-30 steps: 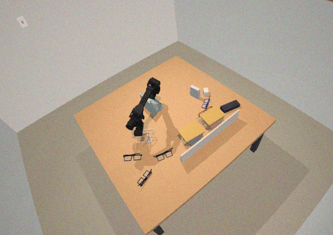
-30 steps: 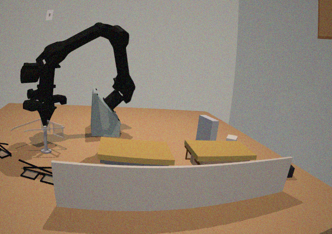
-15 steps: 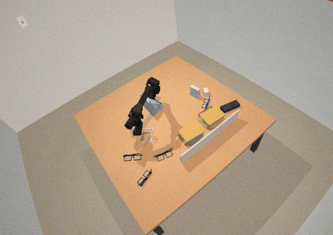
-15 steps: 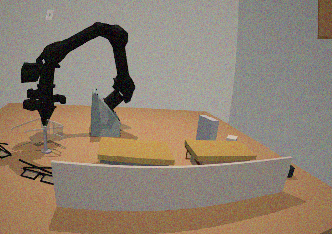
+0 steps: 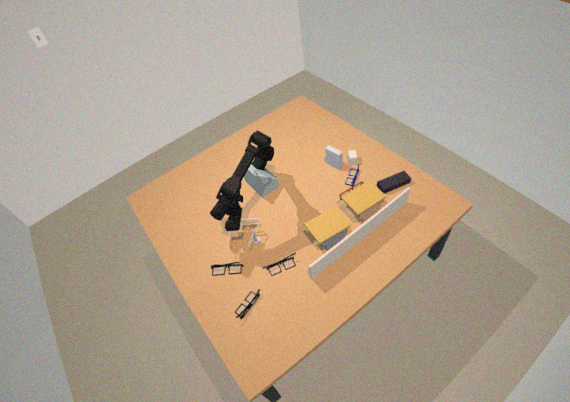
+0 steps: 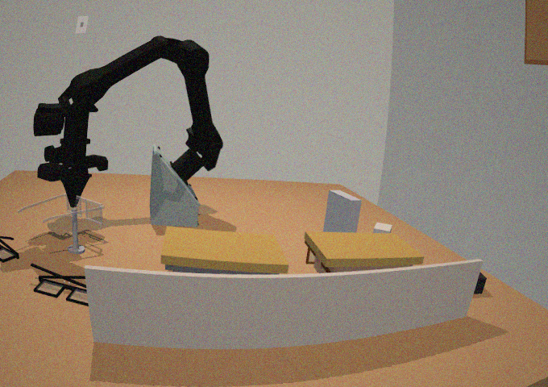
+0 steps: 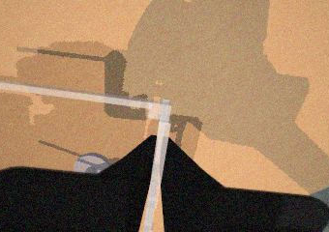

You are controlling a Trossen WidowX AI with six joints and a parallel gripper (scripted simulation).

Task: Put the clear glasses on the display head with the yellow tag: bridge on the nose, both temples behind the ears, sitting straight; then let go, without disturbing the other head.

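Right now the grey peg is 100 mm ahead of my gripper tip, 40 mm below it and 20 mm to the left of it. From my gripper tip the other things lie so: curved white panel 410 mm ahead, 390 mm to the left, 10 mm below; then small white block 700 mm to the left, 30 mm below, 30 mm ahead; then grey block 610 mm to the left, 10 mm behind.
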